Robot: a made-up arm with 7 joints.
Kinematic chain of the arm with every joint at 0, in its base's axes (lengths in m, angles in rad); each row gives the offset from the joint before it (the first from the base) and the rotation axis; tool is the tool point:
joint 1: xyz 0 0 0 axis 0 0.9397 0.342
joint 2: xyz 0 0 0 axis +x
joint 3: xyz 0 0 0 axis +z
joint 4: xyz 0.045 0 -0.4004 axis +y
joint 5: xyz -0.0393 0 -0.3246 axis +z
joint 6: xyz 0 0 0 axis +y
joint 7: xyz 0 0 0 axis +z
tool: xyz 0 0 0
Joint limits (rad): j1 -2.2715..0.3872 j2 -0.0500..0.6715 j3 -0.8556..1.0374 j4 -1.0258..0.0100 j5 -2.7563..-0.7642 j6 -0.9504..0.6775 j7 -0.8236..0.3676
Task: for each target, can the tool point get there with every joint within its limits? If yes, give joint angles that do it. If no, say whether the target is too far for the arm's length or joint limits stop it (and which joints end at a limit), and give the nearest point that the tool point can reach.
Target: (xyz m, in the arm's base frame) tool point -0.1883 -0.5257 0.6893
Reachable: no: too far | nearest point 0.2204 -0.4477 0.4529 | short by 0.479 m
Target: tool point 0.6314 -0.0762 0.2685
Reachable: yes | joints -1.6458 0.6113 -0.5744 -0.8978 -1.1921 -0.2774 0.0207
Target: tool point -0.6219 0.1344 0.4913
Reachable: no: too far | nearest point 0.2293 0.1078 0.6244 | short by 0.862 m
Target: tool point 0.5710 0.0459 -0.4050
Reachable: yes | joints -0.6224 0.3387 -0.3634 -0.7950 -2.4957 -0.7988 -0.1391
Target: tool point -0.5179 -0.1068 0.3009
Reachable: no: joint limits stop it (at a limit: joint 1, joint 2, joint 4) | nearest point 0.2198 -0.4496 0.4512 | short by 0.827 m
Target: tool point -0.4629 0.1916 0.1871
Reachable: no: joint limits stop it (at a limit: joint 1, joint 2, joint 3, joint 4) | nearest point -0.2581 0.4352 -0.5186 | short by 0.774 m
